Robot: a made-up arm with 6 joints. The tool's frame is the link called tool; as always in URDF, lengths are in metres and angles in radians. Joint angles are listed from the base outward.
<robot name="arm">
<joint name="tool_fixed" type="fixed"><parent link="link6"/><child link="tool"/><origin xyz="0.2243 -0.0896 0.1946" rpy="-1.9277 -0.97 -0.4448"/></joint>
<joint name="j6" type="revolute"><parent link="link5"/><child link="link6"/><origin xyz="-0.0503 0.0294 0.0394" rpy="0 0 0"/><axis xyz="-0.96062 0.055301 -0.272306"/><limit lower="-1.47" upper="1.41"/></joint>
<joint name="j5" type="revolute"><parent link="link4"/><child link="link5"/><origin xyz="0.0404 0.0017 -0.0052" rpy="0 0 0"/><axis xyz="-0.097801 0.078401 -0.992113"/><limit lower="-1.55" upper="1.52"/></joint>
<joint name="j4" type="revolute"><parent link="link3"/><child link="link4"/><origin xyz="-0.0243 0.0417 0.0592" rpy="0 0 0"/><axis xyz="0.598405 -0.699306 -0.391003"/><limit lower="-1.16" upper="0.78"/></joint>
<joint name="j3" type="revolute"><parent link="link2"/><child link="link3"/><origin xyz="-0.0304 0.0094 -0.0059" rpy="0 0 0"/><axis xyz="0 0 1"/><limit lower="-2.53" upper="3.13"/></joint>
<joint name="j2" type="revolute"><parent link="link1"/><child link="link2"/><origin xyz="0.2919 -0.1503 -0.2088" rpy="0 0 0"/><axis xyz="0.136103 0.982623 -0.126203"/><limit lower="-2.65" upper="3.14"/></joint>
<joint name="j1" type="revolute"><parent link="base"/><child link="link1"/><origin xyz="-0.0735 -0.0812 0.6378" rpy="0 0 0"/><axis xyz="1 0 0"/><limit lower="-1.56" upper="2.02"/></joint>
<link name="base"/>
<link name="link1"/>
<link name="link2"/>
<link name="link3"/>
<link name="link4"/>
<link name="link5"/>
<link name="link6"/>
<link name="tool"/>
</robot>
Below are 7 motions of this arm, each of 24 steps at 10 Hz.
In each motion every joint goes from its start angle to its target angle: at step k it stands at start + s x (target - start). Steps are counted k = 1, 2, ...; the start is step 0. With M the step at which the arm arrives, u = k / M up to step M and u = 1 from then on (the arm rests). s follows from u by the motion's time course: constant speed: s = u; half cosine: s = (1 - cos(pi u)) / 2; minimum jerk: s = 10 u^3 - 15 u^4 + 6 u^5.
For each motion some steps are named. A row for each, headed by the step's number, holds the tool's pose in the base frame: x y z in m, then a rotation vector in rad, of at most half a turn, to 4 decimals.
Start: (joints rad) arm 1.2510 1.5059 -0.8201 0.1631 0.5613 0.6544
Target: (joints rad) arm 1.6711 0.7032 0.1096 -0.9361 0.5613 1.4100
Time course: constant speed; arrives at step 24
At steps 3, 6, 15, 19, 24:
3: 0.4920 0.0931 0.2353 -2.4664 0.0621 1.0413
6: 0.5012 0.1590 0.2777 -2.3247 -0.1832 0.9438
15: 0.5047 0.2700 0.5123 -2.0387 -0.8479 0.3542
19: 0.4728 0.2708 0.6307 -1.9786 -1.0843 -0.0115
24: 0.3969 0.2497 0.7531 -1.9616 -1.3139 -0.5268

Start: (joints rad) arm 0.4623 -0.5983 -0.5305 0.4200 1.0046 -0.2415
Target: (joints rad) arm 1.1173 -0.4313 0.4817 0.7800 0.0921 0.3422
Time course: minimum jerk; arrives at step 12
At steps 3, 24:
3: -0.0079 -0.3171 0.4181 -0.4953 1.5212 -1.9341
24: 0.1333 -0.2854 0.4582 -0.3910 0.4987 -1.6628

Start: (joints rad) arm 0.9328 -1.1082 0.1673 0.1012 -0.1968 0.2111
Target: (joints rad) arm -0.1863 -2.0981 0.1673 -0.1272 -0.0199 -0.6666
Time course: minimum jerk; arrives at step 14
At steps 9, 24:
9: -0.0523 -0.1672 0.5342 -0.3774 -1.7661 -1.8994
24: -0.0509 -0.2090 0.5240 -0.2683 -2.1755 -1.5044

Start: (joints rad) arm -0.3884 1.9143 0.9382 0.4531 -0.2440 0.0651
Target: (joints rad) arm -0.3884 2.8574 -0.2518 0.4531 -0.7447 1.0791
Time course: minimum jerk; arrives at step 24
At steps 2, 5, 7, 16, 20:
2: 0.4995 -0.4140 0.3453 -1.5092 0.9655 0.0104
5: 0.4959 -0.4236 0.3377 -1.5929 0.9866 0.0422
7: 0.4900 -0.4355 0.3258 -1.7146 1.0129 0.1054
16: 0.3946 -0.4455 0.2003 -2.3083 0.8886 1.1198
20: 0.3401 -0.4262 0.1643 -2.2937 0.7151 1.5086

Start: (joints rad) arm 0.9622 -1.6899 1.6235 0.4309 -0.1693 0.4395
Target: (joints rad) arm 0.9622 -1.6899 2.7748 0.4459 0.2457 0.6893
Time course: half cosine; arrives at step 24
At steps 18, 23, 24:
18: -0.1101 0.1749 0.3738 0.5687 2.4566 1.5218
23: -0.1068 0.1800 0.3577 0.5730 2.4773 1.3854
24: -0.1067 0.1801 0.3572 0.5730 2.4779 1.3813

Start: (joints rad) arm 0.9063 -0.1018 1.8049 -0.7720 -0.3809 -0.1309
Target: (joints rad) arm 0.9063 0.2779 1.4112 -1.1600 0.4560 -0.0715
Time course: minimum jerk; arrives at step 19
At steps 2, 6, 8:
2: -0.0524 0.0707 0.6089 -0.4473 -2.2273 -0.1742
6: -0.0204 0.0781 0.6342 -0.5560 -2.1083 -0.2973
8: 0.0126 0.0832 0.6547 -0.6654 -1.9919 -0.4021

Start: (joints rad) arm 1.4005 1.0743 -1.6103 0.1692 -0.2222 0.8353
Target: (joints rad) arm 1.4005 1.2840 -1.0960 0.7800 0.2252 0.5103
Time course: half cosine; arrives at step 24
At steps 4, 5, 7, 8, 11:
4: 0.5054 -0.0438 0.2817 -2.6239 0.5622 0.6537
5: 0.5061 -0.0481 0.2859 -2.6283 0.5826 0.6335
7: 0.5069 -0.0593 0.2964 -2.6360 0.6368 0.5818
8: 0.5068 -0.0660 0.3024 -2.6383 0.6702 0.5513
11: 0.5029 -0.0893 0.3221 -2.6330 0.7911 0.4490

